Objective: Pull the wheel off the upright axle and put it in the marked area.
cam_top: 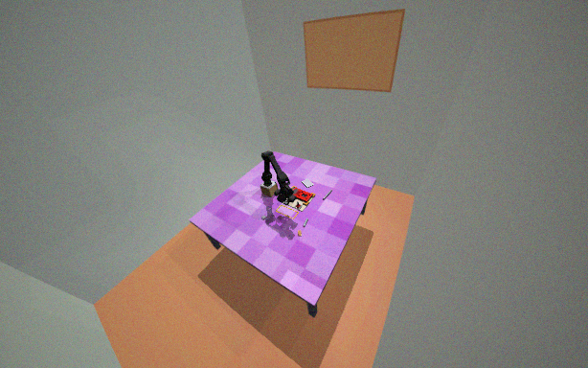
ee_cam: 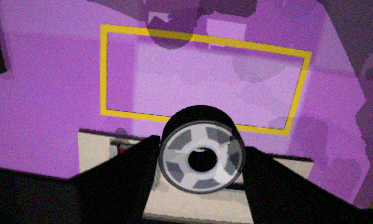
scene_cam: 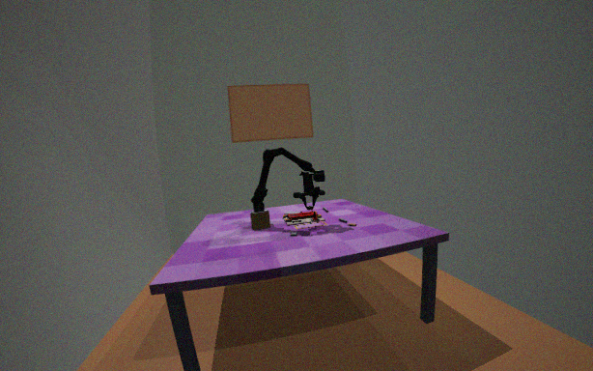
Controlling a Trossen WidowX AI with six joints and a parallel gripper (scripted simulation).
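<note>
My gripper tip is right at the wheel. Round my gripper tip: grey bit (16 cm to the right, 14 cm behind, 10 cm below); grey rod (35 cm to the left, 21 cm ahead, 10 cm below).
</note>
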